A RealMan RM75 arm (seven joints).
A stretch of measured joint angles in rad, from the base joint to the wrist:
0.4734, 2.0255, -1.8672, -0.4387, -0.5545, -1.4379, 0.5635
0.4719, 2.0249, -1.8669, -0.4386, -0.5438, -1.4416, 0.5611
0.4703, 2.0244, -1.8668, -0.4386, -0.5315, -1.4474, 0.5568
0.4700, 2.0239, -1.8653, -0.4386, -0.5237, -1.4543, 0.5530
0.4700, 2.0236, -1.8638, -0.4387, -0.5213, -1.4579, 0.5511
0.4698, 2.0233, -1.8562, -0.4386, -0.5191, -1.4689, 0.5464
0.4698, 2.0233, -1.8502, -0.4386, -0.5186, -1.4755, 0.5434
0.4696, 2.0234, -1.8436, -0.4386, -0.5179, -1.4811, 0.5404
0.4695, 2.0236, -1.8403, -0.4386, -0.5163, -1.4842, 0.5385
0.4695, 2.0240, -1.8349, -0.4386, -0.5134, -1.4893, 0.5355
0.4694, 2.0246, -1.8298, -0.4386, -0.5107, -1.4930, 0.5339
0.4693, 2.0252, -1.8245, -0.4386, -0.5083, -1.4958, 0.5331
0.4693, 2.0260, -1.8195, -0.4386, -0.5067, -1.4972, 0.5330
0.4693, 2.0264, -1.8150, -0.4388, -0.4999, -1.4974, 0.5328
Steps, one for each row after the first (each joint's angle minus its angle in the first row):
-0.0015, -0.0006, 0.0003, 0.0001, 0.0107, -0.0037, -0.0024
-0.0031, -0.0011, 0.0004, 0.0001, 0.0230, -0.0095, -0.0067
-0.0034, -0.0016, 0.0019, 0.0001, 0.0308, -0.0164, -0.0105
-0.0034, -0.0019, 0.0034, 0.0000, 0.0332, -0.0200, -0.0124
-0.0036, -0.0022, 0.0110, 0.0001, 0.0354, -0.0310, -0.0171
-0.0036, -0.0022, 0.0170, 0.0001, 0.0359, -0.0376, -0.0201
-0.0038, -0.0021, 0.0236, 0.0001, 0.0366, -0.0432, -0.0231
-0.0039, -0.0019, 0.0269, 0.0001, 0.0382, -0.0463, -0.0250
-0.0039, -0.0015, 0.0323, 0.0001, 0.0411, -0.0514, -0.0280
-0.0040, -0.0009, 0.0374, 0.0001, 0.0438, -0.0551, -0.0296
-0.0041, -0.0003, 0.0427, 0.0001, 0.0462, -0.0579, -0.0304
-0.0041, 0.0005, 0.0477, 0.0001, 0.0478, -0.0593, -0.0305
-0.0041, 0.0009, 0.0522, -0.0001, 0.0546, -0.0595, -0.0307

